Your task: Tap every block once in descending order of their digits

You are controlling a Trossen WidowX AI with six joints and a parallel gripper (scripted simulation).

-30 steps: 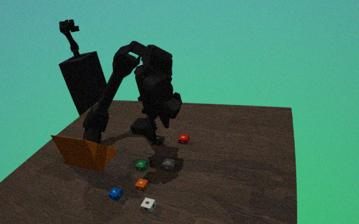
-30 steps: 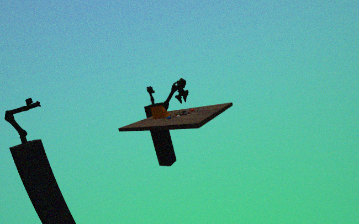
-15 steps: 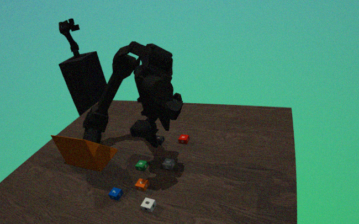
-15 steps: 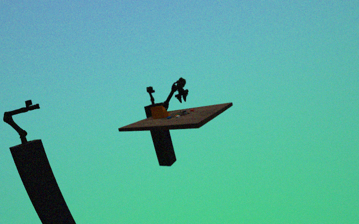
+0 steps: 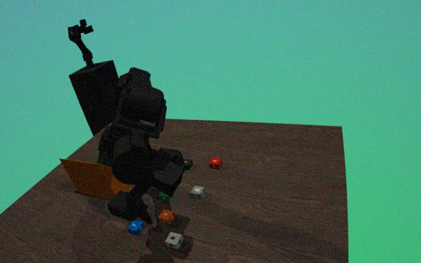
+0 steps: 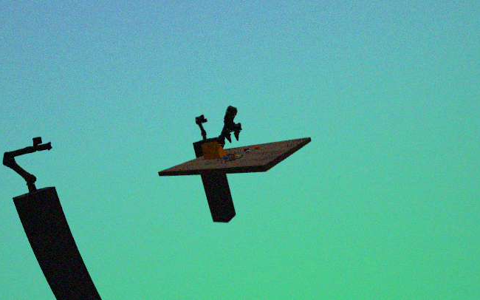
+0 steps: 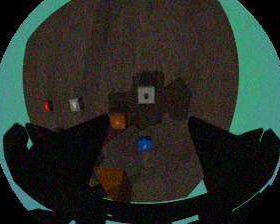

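The white block lies 120 mm below my gripper tip. Also, from my gripper tip: grey block (170 mm to the left, 120 mm below, 10 mm ahead); blue block (120 mm below, 120 mm behind, 30 mm to the left); orange block (120 mm below, 70 mm to the left, 50 mm behind).
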